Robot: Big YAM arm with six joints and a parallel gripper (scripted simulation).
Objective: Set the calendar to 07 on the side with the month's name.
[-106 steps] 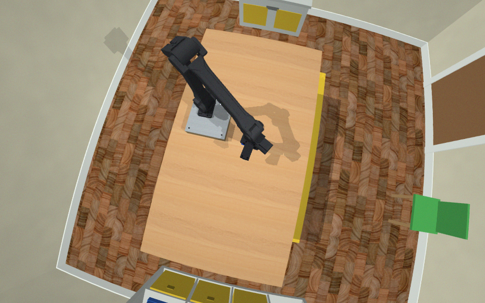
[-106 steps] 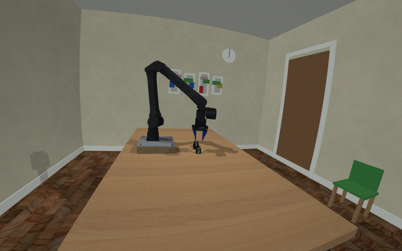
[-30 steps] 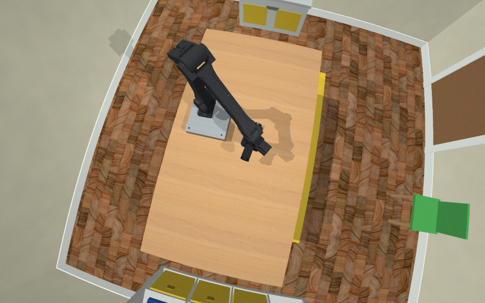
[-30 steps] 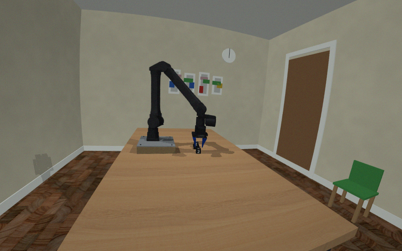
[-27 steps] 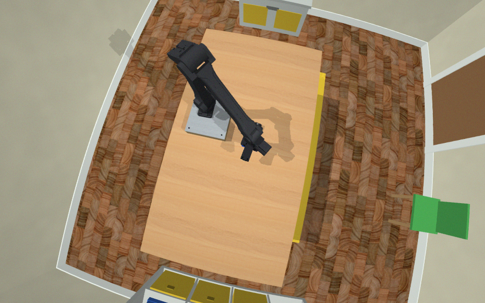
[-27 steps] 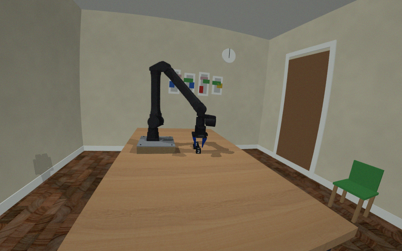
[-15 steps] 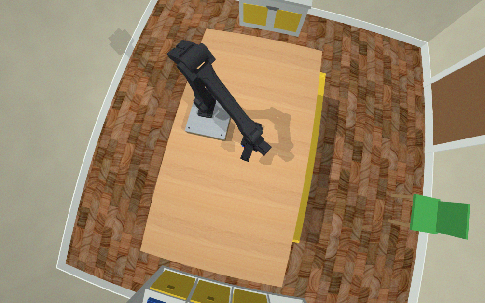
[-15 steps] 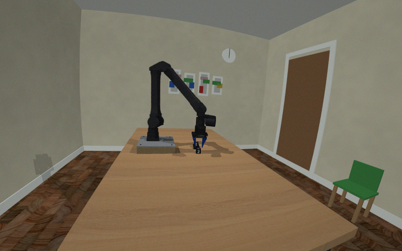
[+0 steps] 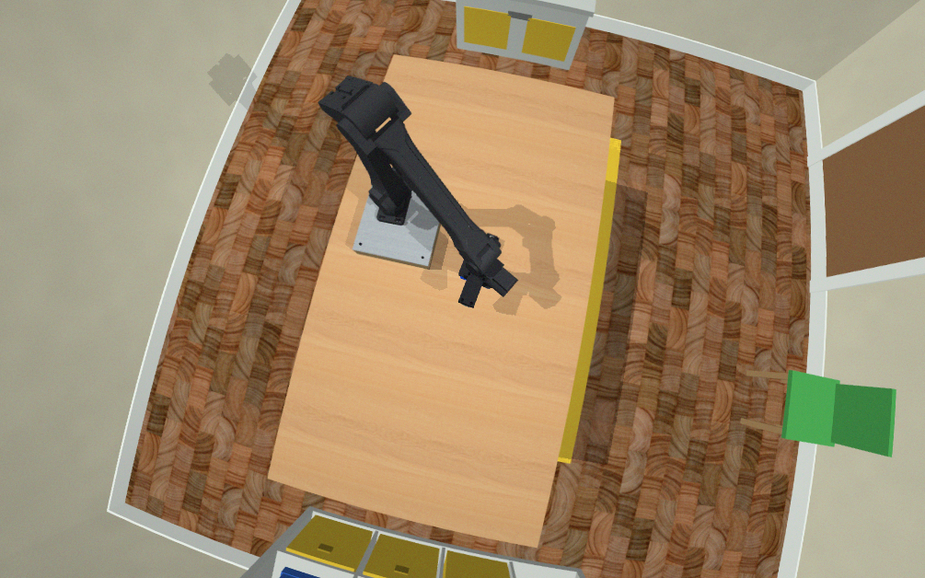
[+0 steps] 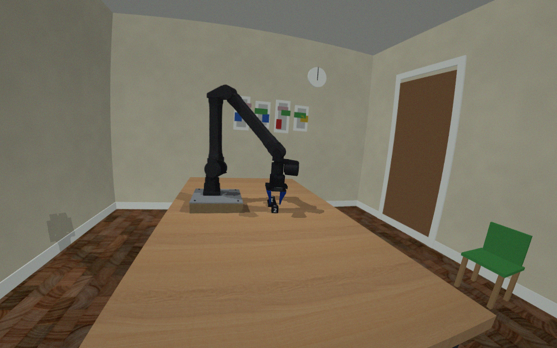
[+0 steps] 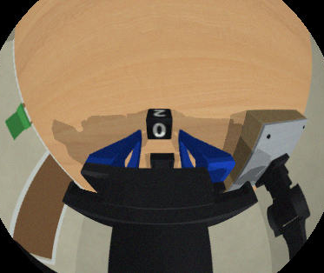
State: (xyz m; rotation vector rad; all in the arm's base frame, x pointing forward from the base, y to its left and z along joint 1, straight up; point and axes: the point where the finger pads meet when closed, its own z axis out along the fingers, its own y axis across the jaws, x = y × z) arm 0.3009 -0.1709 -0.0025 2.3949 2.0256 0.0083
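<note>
Now: the black cube 30 mm below my hand. The rest, counted from my hand: black tray (10 mm ahead, 110 mm to the left, 40 mm below).
</note>
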